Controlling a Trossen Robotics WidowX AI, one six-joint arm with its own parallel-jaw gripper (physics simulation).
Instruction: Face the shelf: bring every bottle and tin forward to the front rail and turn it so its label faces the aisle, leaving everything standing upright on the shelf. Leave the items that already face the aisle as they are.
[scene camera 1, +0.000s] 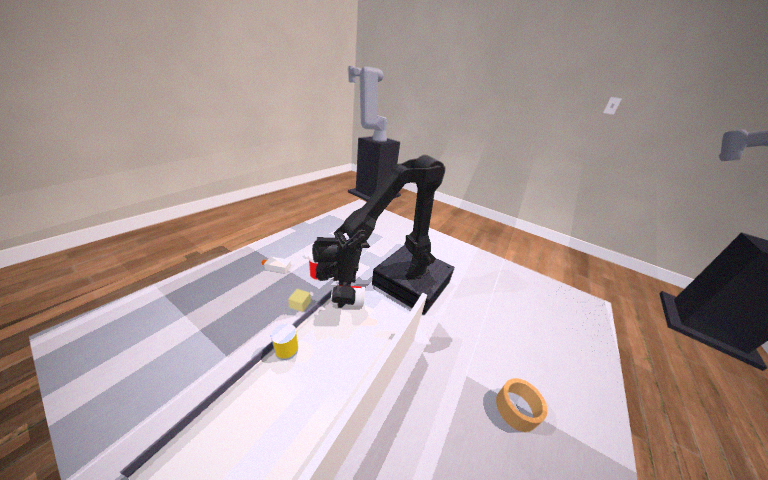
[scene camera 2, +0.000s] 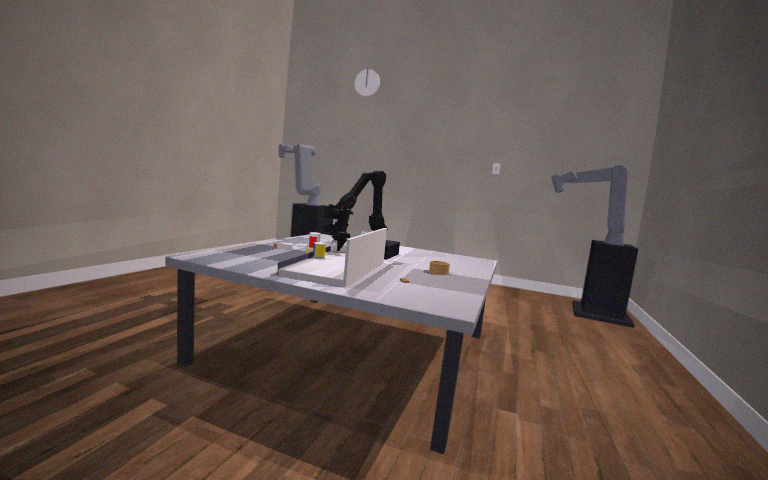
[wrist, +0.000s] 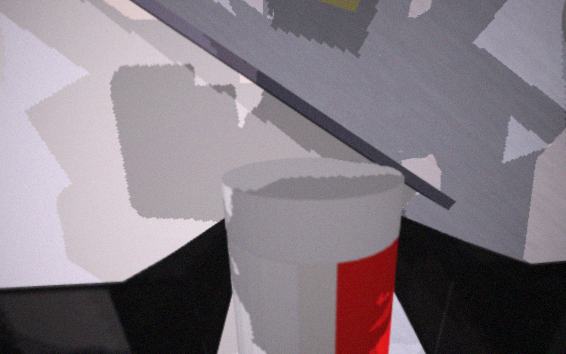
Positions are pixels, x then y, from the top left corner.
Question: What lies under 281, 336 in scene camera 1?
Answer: A yellow tin.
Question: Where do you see my gripper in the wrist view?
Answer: At 303, 217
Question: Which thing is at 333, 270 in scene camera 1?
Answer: My gripper.
